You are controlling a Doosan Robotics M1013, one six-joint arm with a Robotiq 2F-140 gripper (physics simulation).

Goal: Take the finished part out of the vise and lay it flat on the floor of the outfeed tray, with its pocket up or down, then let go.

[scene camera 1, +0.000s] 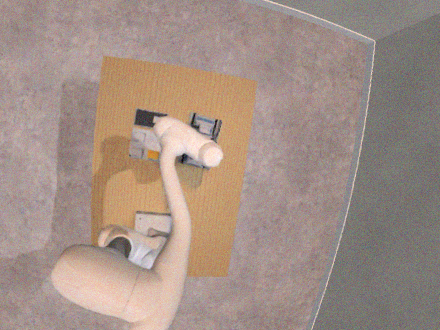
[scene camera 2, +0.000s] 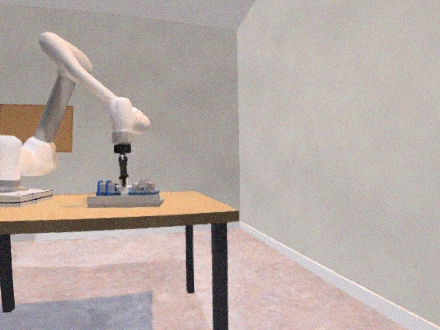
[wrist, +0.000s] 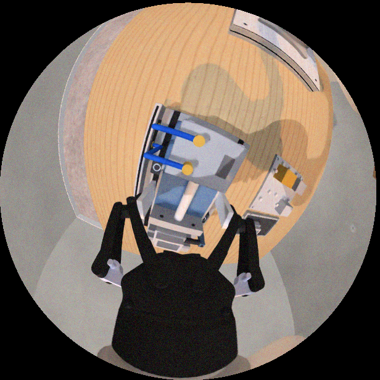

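Pixels of known places: gripper, fingertip midpoint: (scene camera 2: 125, 192); arm's base, link origin: (scene camera 1: 159, 244) (scene camera 2: 0, 190).
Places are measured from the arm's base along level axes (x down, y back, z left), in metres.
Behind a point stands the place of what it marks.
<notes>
The vise (scene camera 1: 205, 121) @(x 0.001, y -0.779, z -0.040 m) (scene camera 2: 145, 186) (wrist: 165, 218) is a grey and blue unit on the table, partly under the arm in scene camera 1. My gripper (scene camera 2: 124, 183) (wrist: 186, 191) points down over its middle, with one finger low on each side. The fingers stand wide and are shut on the finished part across its width. The part's outline is hard to tell from the vise's blue and grey surfaces, and its pocket cannot be made out. A dark-floored tray (scene camera 1: 144, 118) @(x 0.055, y -0.689, z 0.292 m) (wrist: 267, 226), apparently the outfeed tray, lies to the side of the vise. The gripper is hidden in scene camera 1.
Two blue hoses (wrist: 172, 132) with yellow tips reach over the vise. A pale rod (wrist: 185, 201) lies between the fingers. A light plate (wrist: 267, 192) with an orange pad (scene camera 1: 153, 155) @(x 0.017, y -0.507, z 0.179 m) (wrist: 287, 177) adjoins the dark tray. The robot's base plate (scene camera 1: 145, 218) @(x 0.009, y -0.136, z 0.123 m) (wrist: 250, 27) is farther along the table (scene camera 1: 215, 225) @(x 0.061, y -0.183, z -0.312 m).
</notes>
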